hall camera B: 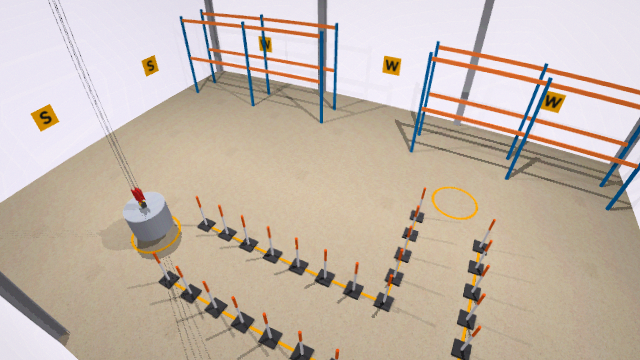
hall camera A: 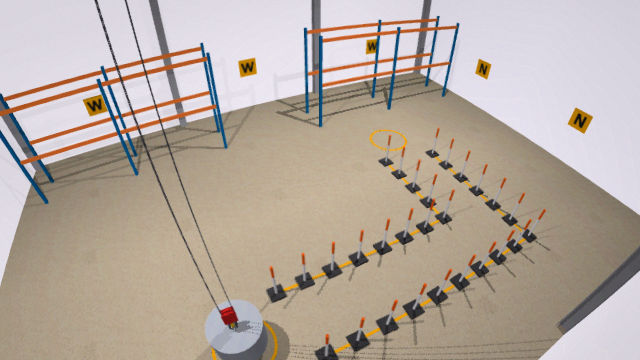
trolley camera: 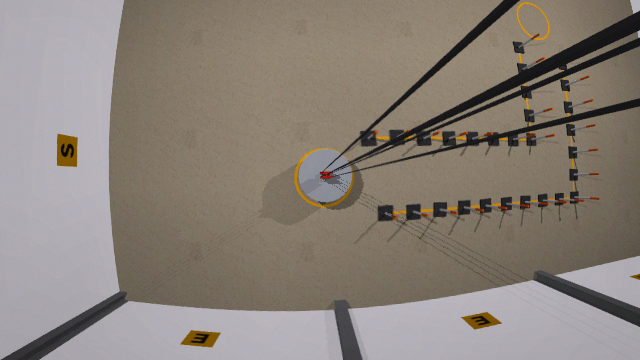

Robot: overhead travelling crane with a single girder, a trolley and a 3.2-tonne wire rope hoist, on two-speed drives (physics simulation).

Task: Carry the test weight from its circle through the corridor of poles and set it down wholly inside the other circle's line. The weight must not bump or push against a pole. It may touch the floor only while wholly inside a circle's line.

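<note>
The test weight (hall camera A: 242, 345) (hall camera B: 150, 222) (trolley camera: 312, 187), a grey cylinder, hangs upright and slightly above the floor over its yellow circle (hall camera A: 275, 340) (hall camera B: 156, 252) (trolley camera: 296, 177). My hook (hall camera A: 232, 325) (hall camera B: 143, 204) (trolley camera: 326, 175), under a red block, is on the weight's top centre. From above, the weight appears within the circle's line. The first inner pole (hall camera A: 276, 292) (hall camera B: 206, 225) (trolley camera: 368, 138) and the first outer pole (hall camera A: 327, 352) (hall camera B: 168, 280) (trolley camera: 385, 213) stand apart from it. The other circle (hall camera A: 370, 139) (hall camera B: 432, 201) (trolley camera: 517, 17) lies beyond the corridor's far end.
Two rows of poles on black bases form a corridor running north, then turning west. Two blue and orange racks stand along the west wall, the north one (hall camera A: 320, 80) (hall camera B: 421, 102) near the other circle, the south one (hall camera A: 217, 100) (hall camera B: 321, 77) farther off.
</note>
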